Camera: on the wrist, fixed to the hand. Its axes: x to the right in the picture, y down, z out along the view.
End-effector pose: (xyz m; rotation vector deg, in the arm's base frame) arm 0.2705 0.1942 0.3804 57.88 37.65 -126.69
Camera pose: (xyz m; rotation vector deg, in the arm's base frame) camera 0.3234 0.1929 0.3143 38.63 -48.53 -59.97
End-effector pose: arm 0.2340 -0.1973 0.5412 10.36 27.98 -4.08
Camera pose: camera 0.2326 -0.1368 0.4820 59.43 -17.06 72.05
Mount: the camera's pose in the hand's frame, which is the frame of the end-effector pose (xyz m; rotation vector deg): 0.0252 0.0500 -0.0635 33.26 -29.35 89.70
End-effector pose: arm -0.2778 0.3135 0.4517 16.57 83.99 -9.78
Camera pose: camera -0.3213 0.3815 0.4261 92.89 20.07 33.06
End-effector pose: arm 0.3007 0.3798 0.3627 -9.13 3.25 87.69
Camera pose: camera 0.2559 0.3975 0.2931 55.41 14.45 169.44
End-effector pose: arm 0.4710 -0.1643 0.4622 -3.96 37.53 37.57
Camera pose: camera 0.4223 -0.1272 0.4038 70.47 15.02 106.09
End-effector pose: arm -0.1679 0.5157 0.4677 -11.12 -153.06 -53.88
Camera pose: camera -0.1655 0.5152 0.5523 -119.48 -111.28 24.22
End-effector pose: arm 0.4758 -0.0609 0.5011 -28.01 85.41 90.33
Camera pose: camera 0.4046 -0.1066 0.4981 95.55 102.92 106.43
